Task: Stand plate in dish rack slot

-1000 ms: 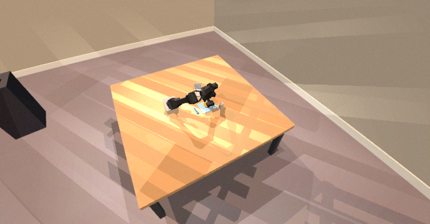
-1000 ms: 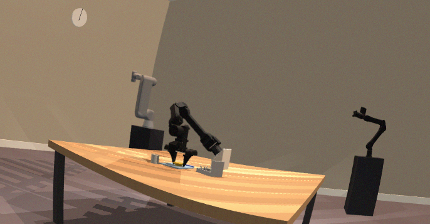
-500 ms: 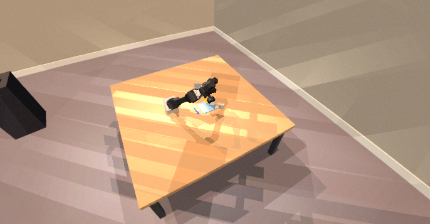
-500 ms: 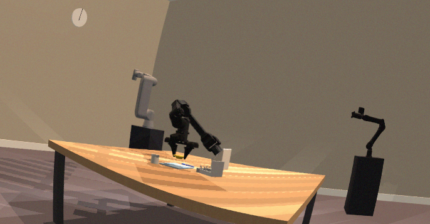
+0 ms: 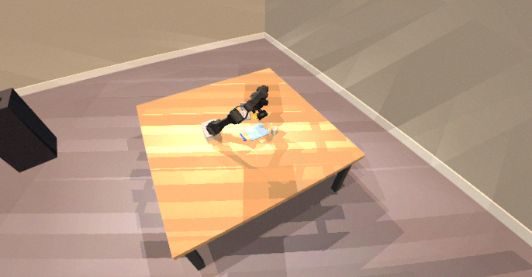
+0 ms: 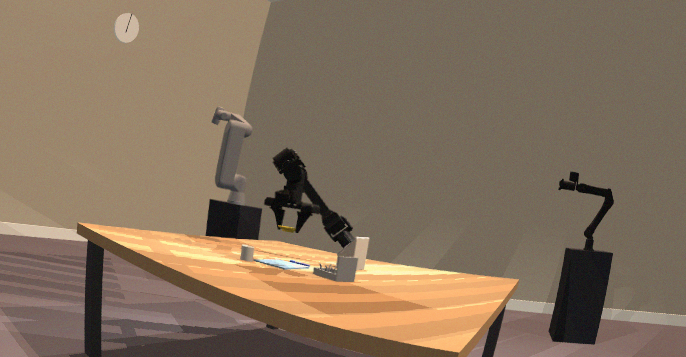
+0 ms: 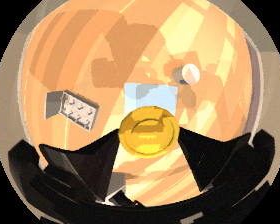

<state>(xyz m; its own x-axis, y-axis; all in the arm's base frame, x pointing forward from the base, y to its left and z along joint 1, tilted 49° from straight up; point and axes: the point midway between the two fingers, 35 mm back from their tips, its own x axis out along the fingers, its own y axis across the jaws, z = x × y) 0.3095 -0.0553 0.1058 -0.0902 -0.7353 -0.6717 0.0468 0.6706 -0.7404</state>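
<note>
Now: gripper tip 10 mm short of the dish rack, 190 mm to the right of it and 100 mm above it. Also, from my gripper tip: blue mat (20 mm behind, 20 mm to the right, 120 mm below); then white cup (80 mm ahead, 100 mm to the right, 100 mm below); then plate (10 mm above).
</note>
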